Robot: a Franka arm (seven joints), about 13 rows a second.
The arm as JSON. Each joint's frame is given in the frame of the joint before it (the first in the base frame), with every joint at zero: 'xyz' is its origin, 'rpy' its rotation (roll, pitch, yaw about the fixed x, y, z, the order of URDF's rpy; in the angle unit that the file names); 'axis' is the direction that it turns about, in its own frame. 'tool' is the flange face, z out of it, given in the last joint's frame.
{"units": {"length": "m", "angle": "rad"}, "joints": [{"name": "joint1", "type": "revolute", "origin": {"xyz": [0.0, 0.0, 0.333], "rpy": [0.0, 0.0, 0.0]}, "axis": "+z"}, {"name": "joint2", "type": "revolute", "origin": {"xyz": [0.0, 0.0, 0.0], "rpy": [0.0, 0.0, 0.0]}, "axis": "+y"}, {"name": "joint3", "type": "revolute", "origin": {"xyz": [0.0, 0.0, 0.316], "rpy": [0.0, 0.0, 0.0]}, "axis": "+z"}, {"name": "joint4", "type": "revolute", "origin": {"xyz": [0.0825, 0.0, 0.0], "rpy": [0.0, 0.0, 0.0]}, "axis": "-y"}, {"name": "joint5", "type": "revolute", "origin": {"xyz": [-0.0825, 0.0, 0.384], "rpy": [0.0, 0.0, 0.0]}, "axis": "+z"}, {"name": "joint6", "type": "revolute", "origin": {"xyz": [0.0, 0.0, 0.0], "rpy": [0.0, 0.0, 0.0]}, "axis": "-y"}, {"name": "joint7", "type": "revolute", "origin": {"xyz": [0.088, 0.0, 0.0], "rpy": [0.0, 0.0, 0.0]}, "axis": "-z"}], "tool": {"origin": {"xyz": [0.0, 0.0, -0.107], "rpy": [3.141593, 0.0, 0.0]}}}
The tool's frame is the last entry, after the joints.
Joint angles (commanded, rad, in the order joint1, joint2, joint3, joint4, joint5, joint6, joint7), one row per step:
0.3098 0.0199 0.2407 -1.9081 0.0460 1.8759 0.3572
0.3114 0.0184 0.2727 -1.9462 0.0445 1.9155 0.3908
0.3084 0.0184 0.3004 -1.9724 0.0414 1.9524 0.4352
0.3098 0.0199 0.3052 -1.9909 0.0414 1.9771 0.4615
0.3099 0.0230 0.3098 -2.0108 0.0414 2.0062 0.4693
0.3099 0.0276 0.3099 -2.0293 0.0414 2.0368 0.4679
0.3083 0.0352 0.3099 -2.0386 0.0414 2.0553 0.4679
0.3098 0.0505 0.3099 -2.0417 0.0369 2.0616 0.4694
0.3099 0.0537 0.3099 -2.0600 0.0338 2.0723 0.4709
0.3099 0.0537 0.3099 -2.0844 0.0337 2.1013 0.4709
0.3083 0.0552 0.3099 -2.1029 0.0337 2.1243 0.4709
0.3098 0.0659 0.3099 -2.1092 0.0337 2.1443 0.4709
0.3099 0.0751 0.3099 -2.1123 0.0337 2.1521 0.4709
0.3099 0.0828 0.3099 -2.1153 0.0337 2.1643 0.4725
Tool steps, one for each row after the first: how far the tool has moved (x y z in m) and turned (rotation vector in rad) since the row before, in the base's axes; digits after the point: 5 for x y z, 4 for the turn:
-0.01210 0.01420 -0.01375 -0.0022 -0.0031 -0.0011
-0.00822 0.01053 -0.00914 0.0009 -0.0100 -0.0199
-0.00249 0.00228 -0.00736 0.0014 -0.0034 -0.0210
-0.00181 0.00165 -0.00844 0.0036 -0.0046 -0.0042
0.00003 -0.00023 -0.00842 0.0052 -0.0058 0.0003
0.00124 -0.00057 -0.00674 0.0027 -0.0004 -0.0024
0.00094 0.00087 -0.00900 -0.0062 0.0096 0.0019
-0.00225 -0.00174 -0.00917 -0.0078 0.0076 0.0000
-0.00220 -0.00156 -0.00865 0.0022 -0.0041 -0.0009
-0.00110 -0.00189 -0.00720 0.0018 -0.0025 -0.0023
0.00059 0.00113 -0.00674 0.0044 -0.0012 0.0007
0.00044 0.00019 -0.00555 -0.0002 0.0049 -0.0002
0.00079 0.00038 -0.00435 0.0027 -0.0002 -0.0022

